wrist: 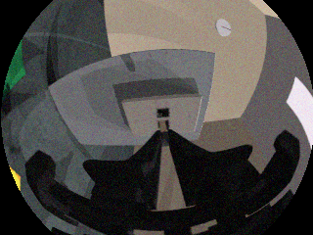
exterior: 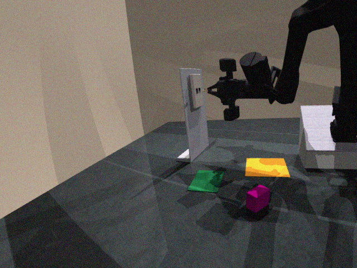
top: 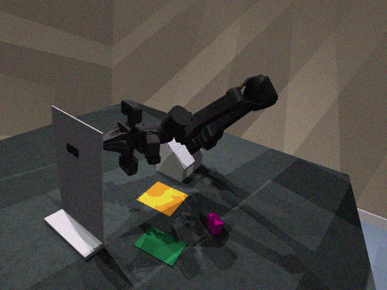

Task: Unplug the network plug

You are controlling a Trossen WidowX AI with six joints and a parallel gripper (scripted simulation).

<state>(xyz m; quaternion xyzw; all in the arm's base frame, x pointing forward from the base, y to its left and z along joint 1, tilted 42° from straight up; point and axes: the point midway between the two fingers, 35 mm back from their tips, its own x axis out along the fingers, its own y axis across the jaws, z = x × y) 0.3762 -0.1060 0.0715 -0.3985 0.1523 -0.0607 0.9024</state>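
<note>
The orange square is 19 cm behind my gripper tip, 8 cm to the left of it and 22 cm below it. Also, from my gripper tip: upright panel 6 cm ahead, 1 cm to the right, 9 cm below; then network plug right at my gripper tip.
</note>
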